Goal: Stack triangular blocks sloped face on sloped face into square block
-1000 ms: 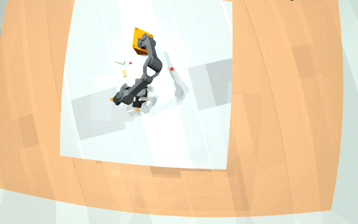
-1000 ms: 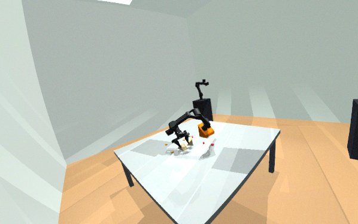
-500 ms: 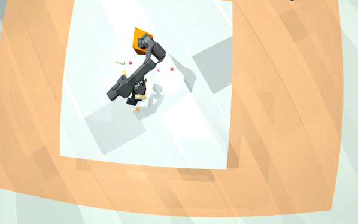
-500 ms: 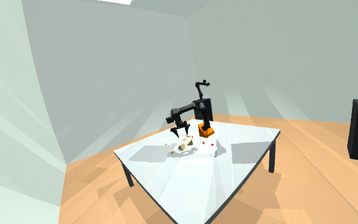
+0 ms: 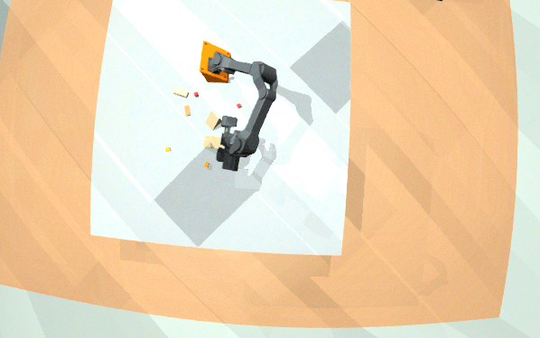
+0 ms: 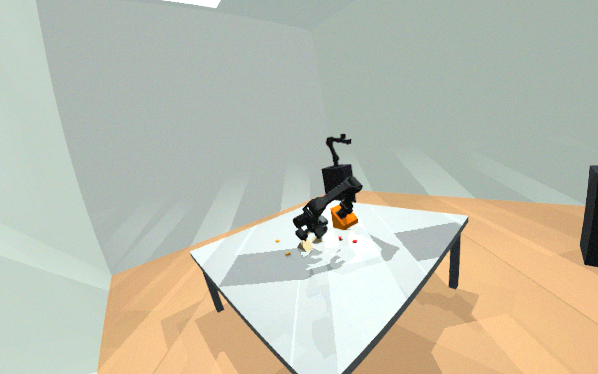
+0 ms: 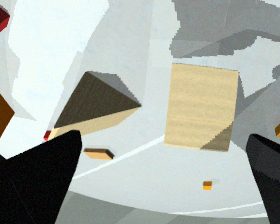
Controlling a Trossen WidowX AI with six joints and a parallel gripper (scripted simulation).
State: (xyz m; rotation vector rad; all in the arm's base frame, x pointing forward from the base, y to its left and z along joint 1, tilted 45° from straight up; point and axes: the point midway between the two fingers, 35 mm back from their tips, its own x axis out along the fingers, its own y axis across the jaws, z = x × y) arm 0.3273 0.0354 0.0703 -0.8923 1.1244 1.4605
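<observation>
Right now the tan triangular block is 6 cm to the right of my gripper tip, 5 cm below it and 2 cm ahead of it.
</observation>
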